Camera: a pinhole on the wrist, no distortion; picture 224 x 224 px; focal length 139.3 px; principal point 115.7 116.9 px. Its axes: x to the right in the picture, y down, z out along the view. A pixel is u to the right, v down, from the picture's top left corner.
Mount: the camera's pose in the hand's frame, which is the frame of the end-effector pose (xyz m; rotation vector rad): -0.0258 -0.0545 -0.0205 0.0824 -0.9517 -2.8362
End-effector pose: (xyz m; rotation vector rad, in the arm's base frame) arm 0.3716 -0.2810 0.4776 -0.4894 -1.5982 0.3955
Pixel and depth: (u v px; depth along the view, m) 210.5 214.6 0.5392
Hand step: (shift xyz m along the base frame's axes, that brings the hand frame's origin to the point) -0.6190 -0.2626 -0.3411
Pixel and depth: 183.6 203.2 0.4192
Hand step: -0.4580 -0.1444 -0.2185
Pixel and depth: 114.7 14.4 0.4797
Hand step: -0.1035 0.3764 -0.3774
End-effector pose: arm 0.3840 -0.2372 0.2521 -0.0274 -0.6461 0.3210
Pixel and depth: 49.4 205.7 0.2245
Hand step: -0.0850 -0.0114 0.2424
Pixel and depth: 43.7 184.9 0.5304
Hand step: -0.1939 0.1218 0.5671
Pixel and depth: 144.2 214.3 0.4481
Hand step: -0.3907 -0.1225 0.3546
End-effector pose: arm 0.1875 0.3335 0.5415 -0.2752 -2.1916 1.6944
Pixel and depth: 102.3 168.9 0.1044
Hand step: -0.0128 -0.0906 -0.0017
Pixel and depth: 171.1 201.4 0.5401
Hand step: -0.0060 -0.6401 -0.1489
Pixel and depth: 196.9 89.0 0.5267
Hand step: 0.2123 -0.3647 -0.4187
